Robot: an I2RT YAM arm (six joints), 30 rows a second.
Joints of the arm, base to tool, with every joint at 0 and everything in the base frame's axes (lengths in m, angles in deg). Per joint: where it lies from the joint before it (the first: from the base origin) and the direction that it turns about. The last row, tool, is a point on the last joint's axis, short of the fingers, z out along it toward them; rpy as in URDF.
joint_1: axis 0 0 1 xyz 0 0 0.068
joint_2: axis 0 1 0 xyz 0.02 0.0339 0.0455
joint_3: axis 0 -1 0 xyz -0.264 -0.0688 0
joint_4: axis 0 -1 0 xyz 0.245 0.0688 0.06
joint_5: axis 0 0 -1 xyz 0.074 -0.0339 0.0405
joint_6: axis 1 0 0 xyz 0.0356 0 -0.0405
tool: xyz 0 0 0 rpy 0 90 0
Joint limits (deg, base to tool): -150..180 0..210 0..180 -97..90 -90..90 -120..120
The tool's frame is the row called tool.
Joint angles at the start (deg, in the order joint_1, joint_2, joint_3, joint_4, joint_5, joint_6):
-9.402, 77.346, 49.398, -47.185, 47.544, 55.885
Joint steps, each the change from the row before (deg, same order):
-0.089, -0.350, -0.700, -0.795, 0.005, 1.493
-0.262, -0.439, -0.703, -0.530, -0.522, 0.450
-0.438, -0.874, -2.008, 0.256, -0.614, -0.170
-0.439, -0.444, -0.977, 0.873, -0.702, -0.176
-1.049, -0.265, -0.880, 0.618, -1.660, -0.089
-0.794, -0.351, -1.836, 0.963, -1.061, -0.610
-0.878, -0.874, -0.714, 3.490, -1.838, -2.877
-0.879, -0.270, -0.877, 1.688, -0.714, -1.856
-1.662, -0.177, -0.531, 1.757, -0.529, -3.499
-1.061, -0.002, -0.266, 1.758, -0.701, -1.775
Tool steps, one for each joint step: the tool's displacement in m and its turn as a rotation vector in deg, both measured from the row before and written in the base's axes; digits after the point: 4 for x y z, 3 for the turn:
-0.0039, 0.0003, -0.0023, 0.248, 0.003, -1.067
-0.0037, -0.0002, -0.0021, 0.648, 0.360, -0.439
-0.0070, -0.0002, -0.0064, 0.739, 0.887, -0.191
-0.0024, -0.0009, -0.0029, 0.611, -0.329, -0.171
-0.0028, -0.0027, -0.0036, 1.589, -0.252, -0.631
-0.0051, -0.0014, -0.0073, 1.121, 0.724, -0.139
0.0018, -0.0029, 0.0003, 0.863, -1.964, 1.632
-0.0012, -0.0027, -0.0026, 0.320, 0.057, 0.669
-0.0011, -0.0058, -0.0012, -0.058, 0.901, 1.048
0.0007, -0.0040, -0.0005, 0.112, -0.412, 0.460

